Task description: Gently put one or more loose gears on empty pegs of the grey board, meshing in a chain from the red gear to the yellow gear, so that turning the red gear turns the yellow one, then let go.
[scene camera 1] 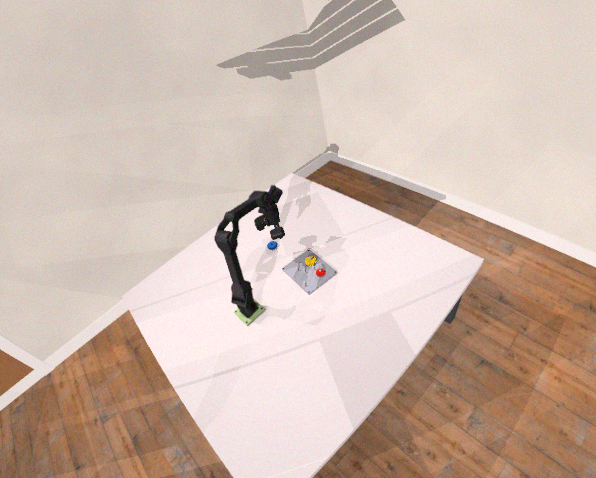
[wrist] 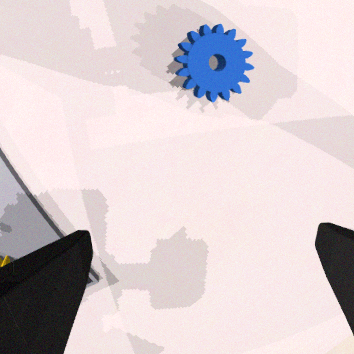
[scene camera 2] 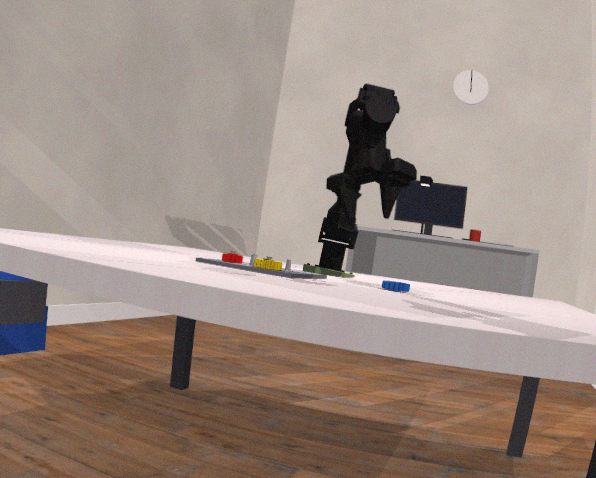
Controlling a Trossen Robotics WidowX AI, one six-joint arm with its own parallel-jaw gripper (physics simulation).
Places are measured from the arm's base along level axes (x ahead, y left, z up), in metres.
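Pixels of known places: gripper, between the fingertips: (wrist: 207, 240) (scene camera 2: 368, 221); arm's base, origin of its link: (scene camera 1: 249, 309) (scene camera 2: 329, 269).
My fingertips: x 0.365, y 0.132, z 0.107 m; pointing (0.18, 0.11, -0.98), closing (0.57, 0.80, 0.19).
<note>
Ahead of a thing's pixels: the offset from my fingertips to its top centre.
A blue gear @[dx -0.027, dy +0.065, dz -0.103 m] (scene camera 1: 272, 245) (scene camera 2: 395, 286) (wrist: 214, 63) lies flat on the table, off the board. The grey board @[dx -0.046, dy -0.203, dz -0.090 m] (scene camera 1: 316, 286) (scene camera 2: 311, 275) (wrist: 7, 182) carries a yellow gear @[dx -0.001, dy -0.179, dz -0.095 m] (scene camera 1: 310, 261) (scene camera 2: 268, 264) and a red gear @[dx -0.031, dy -0.264, dz -0.095 m] (scene camera 1: 320, 272) (scene camera 2: 232, 258), which stand apart. Bare pegs show on the board, one @[dx -0.076, dy -0.159, dz -0.091 m] (scene camera 2: 288, 265) near the yellow gear and one @[dx -0.030, dy -0.220, dz -0.091 m] (scene camera 2: 253, 259) between the two gears in the second scene view. My gripper (scene camera 1: 270, 229) (wrist: 207, 240) is open and empty, above the table. The blue gear is beyond its fingertips in the wrist view.
The arm's green base plate (scene camera 1: 257, 316) (scene camera 2: 310, 269) is on the white table (scene camera 1: 280, 380) (scene camera 2: 150, 280), beside the board. A cabinet (scene camera 2: 440, 265) with a monitor (scene camera 2: 432, 205) and a red cup (scene camera 2: 475, 235) stands behind the table.
</note>
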